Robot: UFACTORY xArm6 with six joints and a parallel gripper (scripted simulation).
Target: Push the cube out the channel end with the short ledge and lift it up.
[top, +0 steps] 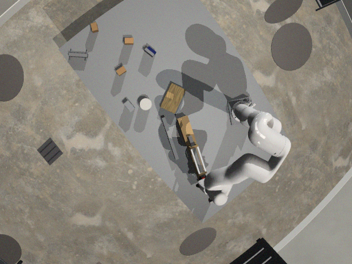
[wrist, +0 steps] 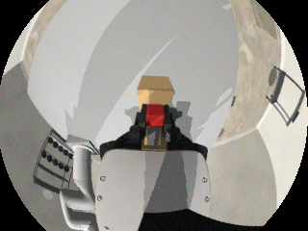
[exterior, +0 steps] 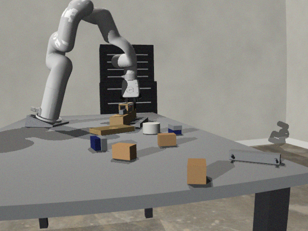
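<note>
Right now the channel is 120 mm to the right of my hand, 60 mm behind it and 10 mm below it. The rest, counted from my hand: wooden slab (460 mm to the right, 200 mm behind, 60 mm below); blue-and-grey block (730 mm to the right, 300 mm behind, 50 mm below); red cube (10 mm below).
</note>
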